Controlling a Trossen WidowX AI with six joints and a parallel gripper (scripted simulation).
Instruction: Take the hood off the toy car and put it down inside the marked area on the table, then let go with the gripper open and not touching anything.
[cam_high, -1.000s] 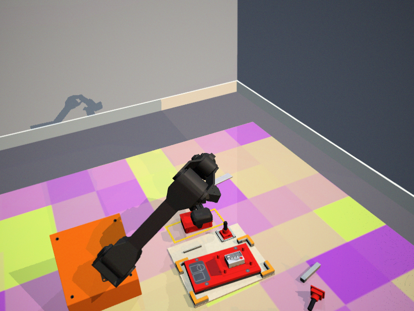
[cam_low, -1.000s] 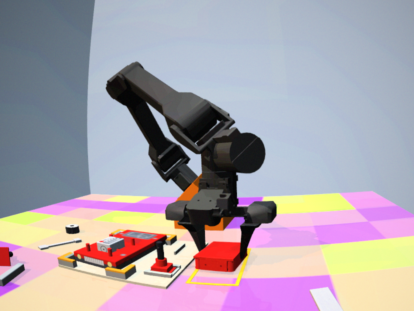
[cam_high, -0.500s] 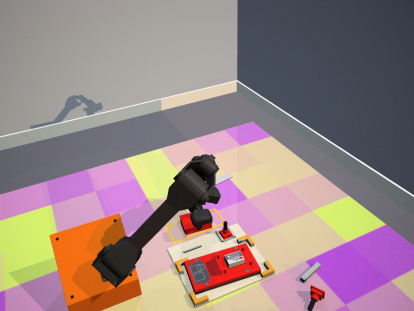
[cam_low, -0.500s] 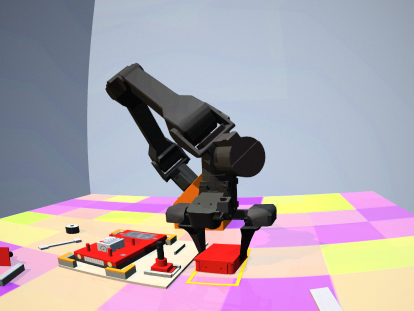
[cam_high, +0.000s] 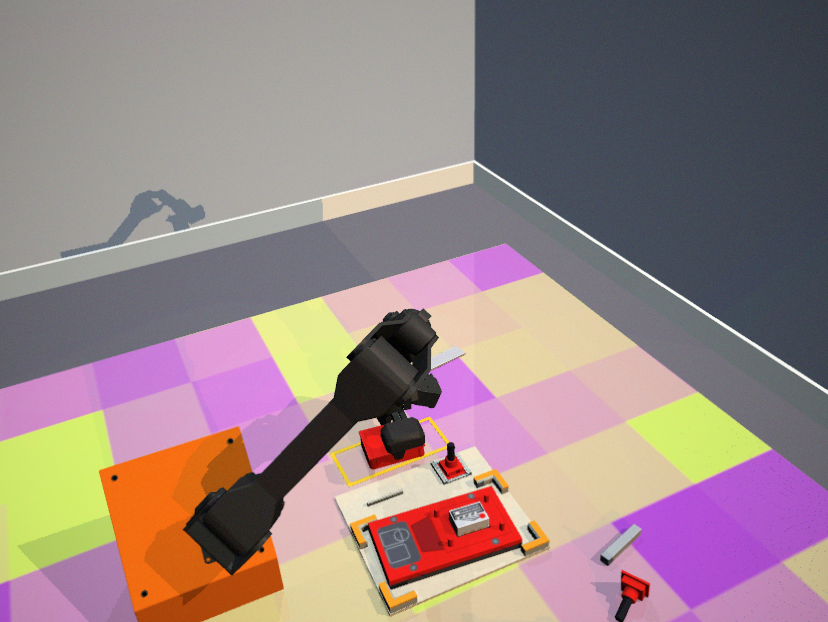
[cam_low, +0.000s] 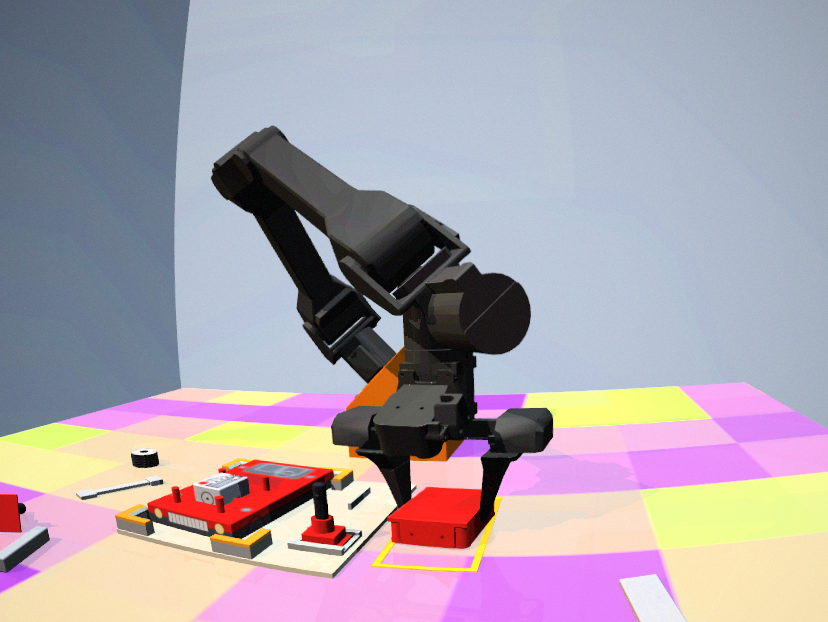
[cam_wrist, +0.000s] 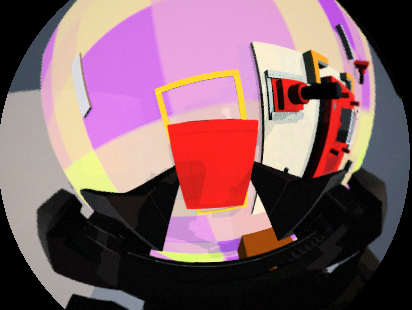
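Right now the hood is 10 mm above my gripper tip. From my gripper tip the other things lie so: black wheel 430 mm to the right, 90 mm behind.
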